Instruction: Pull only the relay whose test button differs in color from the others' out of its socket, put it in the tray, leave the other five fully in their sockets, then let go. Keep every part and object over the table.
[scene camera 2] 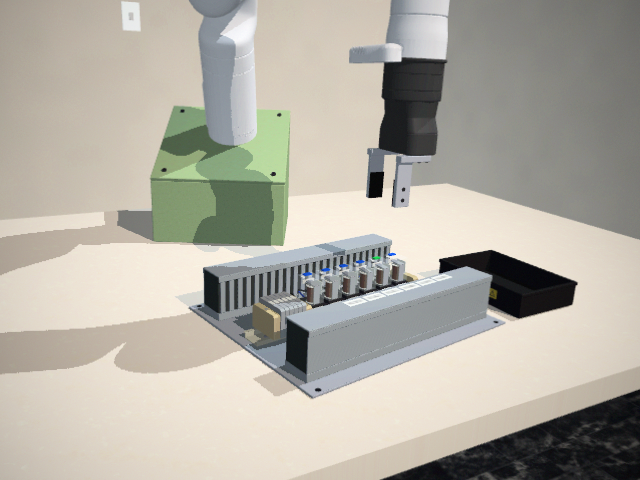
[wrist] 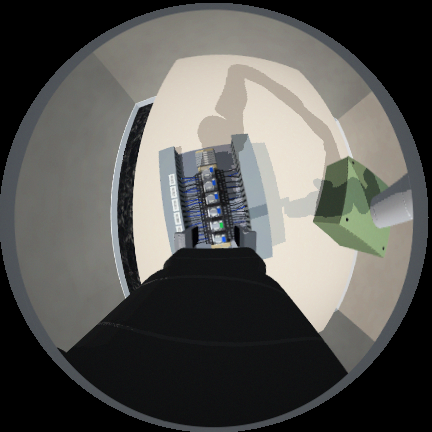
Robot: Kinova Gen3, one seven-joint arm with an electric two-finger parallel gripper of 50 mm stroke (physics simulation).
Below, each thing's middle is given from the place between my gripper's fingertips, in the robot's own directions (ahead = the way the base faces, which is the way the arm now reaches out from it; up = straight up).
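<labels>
I see the slotted duct (scene camera 2: 211,283), and it is 100 mm behind my hand, 50 mm to the right of it and 110 mm below it. As for the grey panel plate (scene camera 2: 273,354), that one lies 150 mm below my hand, 60 mm to the right of it and 10 mm behind it.
</labels>
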